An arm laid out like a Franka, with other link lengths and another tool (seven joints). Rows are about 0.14 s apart.
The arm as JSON. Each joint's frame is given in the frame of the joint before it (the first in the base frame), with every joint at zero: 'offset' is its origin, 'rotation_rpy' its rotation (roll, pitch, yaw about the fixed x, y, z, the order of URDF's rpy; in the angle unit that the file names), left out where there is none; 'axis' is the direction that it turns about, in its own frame. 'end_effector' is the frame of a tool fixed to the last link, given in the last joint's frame.
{
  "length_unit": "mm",
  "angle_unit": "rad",
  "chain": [
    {
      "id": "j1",
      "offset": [
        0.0,
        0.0,
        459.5
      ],
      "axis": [
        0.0,
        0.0,
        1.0
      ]
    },
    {
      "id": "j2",
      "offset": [
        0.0,
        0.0,
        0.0
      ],
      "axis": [
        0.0,
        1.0,
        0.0
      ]
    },
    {
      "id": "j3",
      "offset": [
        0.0,
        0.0,
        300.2
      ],
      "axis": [
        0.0,
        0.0,
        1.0
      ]
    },
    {
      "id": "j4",
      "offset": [
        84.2,
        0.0,
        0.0
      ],
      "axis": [
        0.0,
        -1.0,
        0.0
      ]
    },
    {
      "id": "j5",
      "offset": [
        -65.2,
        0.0,
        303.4
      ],
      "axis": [
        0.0,
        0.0,
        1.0
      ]
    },
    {
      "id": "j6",
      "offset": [
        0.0,
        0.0,
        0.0
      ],
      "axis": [
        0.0,
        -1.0,
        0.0
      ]
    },
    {
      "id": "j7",
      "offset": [
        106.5,
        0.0,
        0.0
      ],
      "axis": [
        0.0,
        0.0,
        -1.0
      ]
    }
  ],
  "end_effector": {
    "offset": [
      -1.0,
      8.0,
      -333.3
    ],
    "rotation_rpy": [
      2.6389,
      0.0,
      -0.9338
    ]
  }
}
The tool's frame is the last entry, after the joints.
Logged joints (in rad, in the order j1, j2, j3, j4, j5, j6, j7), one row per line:
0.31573, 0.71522, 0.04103, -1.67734, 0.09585, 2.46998, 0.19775
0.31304, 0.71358, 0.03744, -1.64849, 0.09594, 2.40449, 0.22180
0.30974, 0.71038, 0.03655, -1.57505, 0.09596, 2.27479, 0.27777
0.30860, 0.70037, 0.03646, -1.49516, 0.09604, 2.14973, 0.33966
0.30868, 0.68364, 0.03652, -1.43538, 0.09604, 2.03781, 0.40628
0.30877, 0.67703, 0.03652, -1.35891, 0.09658, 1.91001, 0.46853
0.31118, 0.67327, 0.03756, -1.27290, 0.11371, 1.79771, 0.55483
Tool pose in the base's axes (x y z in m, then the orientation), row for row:
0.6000, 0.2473, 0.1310, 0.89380, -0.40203, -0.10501, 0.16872
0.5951, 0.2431, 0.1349, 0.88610, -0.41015, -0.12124, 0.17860
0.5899, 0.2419, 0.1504, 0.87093, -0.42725, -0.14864, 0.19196
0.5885, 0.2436, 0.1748, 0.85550, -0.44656, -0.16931, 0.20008
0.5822, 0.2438, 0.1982, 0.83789, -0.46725, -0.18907, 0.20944
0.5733, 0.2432, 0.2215, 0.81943, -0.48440, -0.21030, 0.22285
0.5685, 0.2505, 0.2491, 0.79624, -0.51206, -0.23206, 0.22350
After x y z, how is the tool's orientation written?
As a quaternion, x y z w.
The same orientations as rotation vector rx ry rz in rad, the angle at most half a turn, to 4 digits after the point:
2.5413, -1.1431, -0.2986
2.5058, -1.1599, -0.3429
2.4451, -1.1995, -0.4173
2.3913, -1.2482, -0.4733
2.3304, -1.2996, -0.5259
2.2629, -1.3377, -0.5808
2.1981, -1.4136, -0.6406

